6 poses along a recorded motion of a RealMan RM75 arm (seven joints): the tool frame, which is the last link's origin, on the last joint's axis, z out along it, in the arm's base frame.
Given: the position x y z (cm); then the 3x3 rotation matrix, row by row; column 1 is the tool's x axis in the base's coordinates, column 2 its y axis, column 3 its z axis. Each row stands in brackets.
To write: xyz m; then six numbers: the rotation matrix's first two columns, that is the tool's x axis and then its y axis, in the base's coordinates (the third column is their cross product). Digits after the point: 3 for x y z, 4 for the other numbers.
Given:
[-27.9, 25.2, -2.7], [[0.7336, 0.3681, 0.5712], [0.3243, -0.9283, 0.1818], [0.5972, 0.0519, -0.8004]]
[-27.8, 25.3, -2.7], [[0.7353, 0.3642, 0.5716], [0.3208, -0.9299, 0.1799], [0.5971, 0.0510, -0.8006]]
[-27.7, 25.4, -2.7], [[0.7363, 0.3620, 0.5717], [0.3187, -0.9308, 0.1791], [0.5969, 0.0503, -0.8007]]
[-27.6, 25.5, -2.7], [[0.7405, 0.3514, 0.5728], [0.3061, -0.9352, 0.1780], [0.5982, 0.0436, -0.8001]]
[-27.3, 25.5, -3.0], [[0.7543, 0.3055, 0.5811], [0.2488, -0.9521, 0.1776], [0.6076, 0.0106, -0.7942]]
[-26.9, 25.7, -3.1], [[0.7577, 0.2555, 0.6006], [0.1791, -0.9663, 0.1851], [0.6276, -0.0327, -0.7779]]
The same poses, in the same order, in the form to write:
-0.279, 0.252, -0.027, 0.7336, 0.3243, 0.5972, 0.3681, -0.9283, 0.0519
-0.278, 0.253, -0.027, 0.7353, 0.3208, 0.5971, 0.3642, -0.9299, 0.0510
-0.277, 0.254, -0.027, 0.7363, 0.3187, 0.5969, 0.3620, -0.9308, 0.0503
-0.276, 0.255, -0.027, 0.7405, 0.3061, 0.5982, 0.3514, -0.9352, 0.0436
-0.273, 0.255, -0.030, 0.7543, 0.2488, 0.6076, 0.3055, -0.9521, 0.0106
-0.269, 0.257, -0.031, 0.7577, 0.1791, 0.6276, 0.2555, -0.9663, -0.0327

